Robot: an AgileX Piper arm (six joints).
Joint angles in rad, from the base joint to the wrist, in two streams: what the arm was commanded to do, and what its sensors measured. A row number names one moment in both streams.
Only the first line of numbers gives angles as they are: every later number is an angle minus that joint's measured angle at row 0.
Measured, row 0:
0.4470, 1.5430, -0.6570, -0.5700, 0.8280, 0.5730
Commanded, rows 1 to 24:
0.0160, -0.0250, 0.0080, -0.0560, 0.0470, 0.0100
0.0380, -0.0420, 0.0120, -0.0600, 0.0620, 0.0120
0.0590, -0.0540, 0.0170, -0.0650, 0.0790, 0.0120
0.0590, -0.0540, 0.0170, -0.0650, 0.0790, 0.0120
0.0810, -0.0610, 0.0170, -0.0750, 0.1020, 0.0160
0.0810, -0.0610, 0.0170, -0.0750, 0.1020, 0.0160
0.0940, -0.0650, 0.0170, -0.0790, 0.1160, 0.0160
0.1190, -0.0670, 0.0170, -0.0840, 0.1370, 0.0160
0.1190, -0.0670, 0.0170, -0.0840, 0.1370, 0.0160
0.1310, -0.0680, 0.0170, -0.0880, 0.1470, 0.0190
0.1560, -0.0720, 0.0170, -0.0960, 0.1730, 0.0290
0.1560, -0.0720, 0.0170, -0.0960, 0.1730, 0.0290
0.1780, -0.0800, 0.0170, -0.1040, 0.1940, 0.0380
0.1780, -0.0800, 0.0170, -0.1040, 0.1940, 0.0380
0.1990, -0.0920, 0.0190, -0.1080, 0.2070, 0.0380
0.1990, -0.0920, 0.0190, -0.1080, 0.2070, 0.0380
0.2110, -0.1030, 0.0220, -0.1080, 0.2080, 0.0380
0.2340, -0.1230, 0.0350, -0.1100, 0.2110, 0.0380
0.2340, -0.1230, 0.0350, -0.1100, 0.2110, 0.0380
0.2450, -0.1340, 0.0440, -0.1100, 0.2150, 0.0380
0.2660, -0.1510, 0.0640, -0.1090, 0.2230, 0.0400
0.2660, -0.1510, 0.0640, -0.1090, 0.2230, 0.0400
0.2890, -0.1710, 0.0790, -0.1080, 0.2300, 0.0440
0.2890, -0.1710, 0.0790, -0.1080, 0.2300, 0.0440
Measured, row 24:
0.2610, -0.1410, 0.0590, -0.0530, 0.1740, 0.0270
